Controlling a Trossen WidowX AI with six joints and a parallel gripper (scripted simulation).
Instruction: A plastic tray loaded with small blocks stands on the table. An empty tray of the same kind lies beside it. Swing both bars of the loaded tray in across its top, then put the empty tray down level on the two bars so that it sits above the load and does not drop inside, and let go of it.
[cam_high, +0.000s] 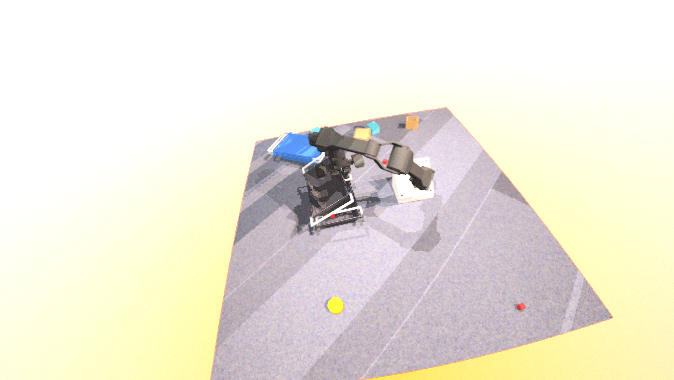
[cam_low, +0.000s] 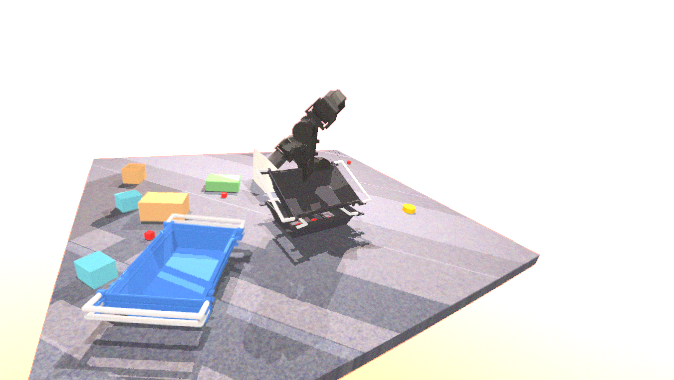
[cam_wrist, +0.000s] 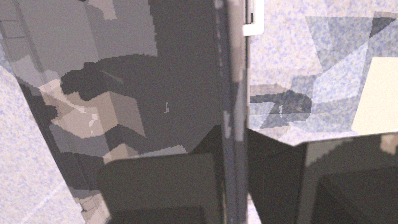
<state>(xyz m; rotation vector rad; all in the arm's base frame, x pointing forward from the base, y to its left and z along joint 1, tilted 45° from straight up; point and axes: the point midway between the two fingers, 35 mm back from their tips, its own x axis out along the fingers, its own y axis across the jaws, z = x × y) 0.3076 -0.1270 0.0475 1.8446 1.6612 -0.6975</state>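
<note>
The dark tray lies 80 mm ahead of my gripper tip. From my gripper tip the other things lie so: green block (340 mm behind, 140 mm to the right, 110 mm below); then yellow disc (440 mm to the left, 150 mm ahead, 130 mm below).
</note>
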